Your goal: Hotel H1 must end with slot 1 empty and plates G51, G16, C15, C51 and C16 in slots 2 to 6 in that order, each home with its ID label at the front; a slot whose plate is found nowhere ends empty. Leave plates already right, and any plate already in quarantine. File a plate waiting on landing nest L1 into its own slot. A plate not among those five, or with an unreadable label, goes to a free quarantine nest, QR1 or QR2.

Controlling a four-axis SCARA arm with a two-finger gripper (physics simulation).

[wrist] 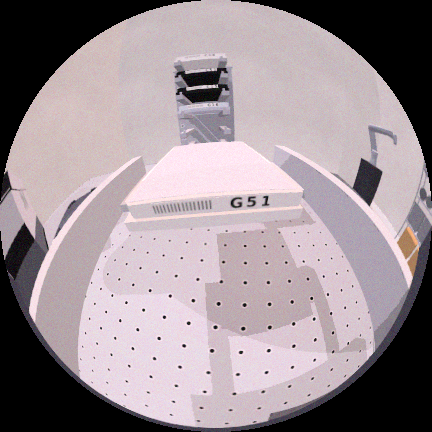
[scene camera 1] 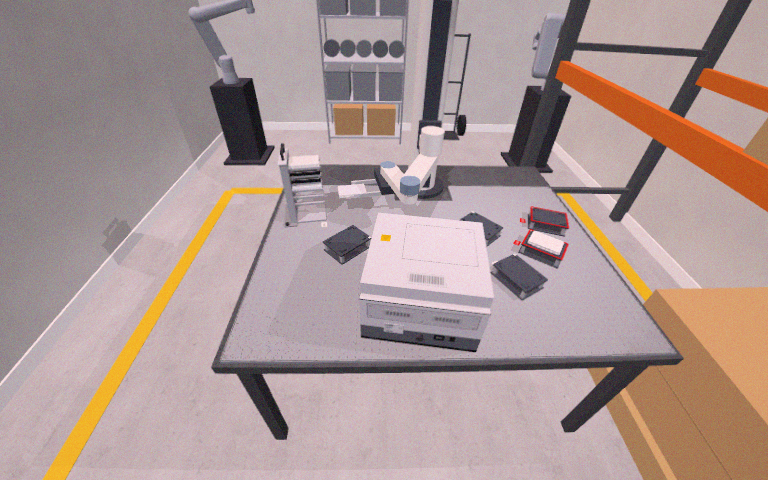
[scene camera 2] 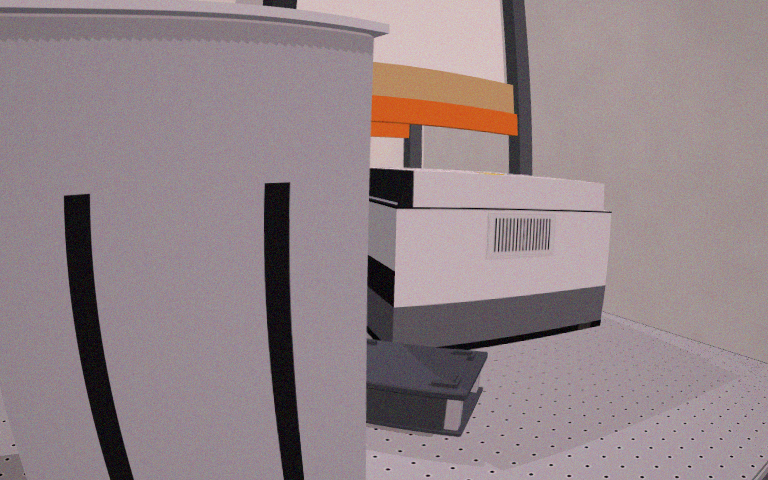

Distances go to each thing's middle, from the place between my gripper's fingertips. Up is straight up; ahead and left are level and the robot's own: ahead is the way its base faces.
Right now the white instrument (scene camera 2: 439,256) is 56 cm ahead of my hand, 27 cm to the left of it and 1 cm below it.
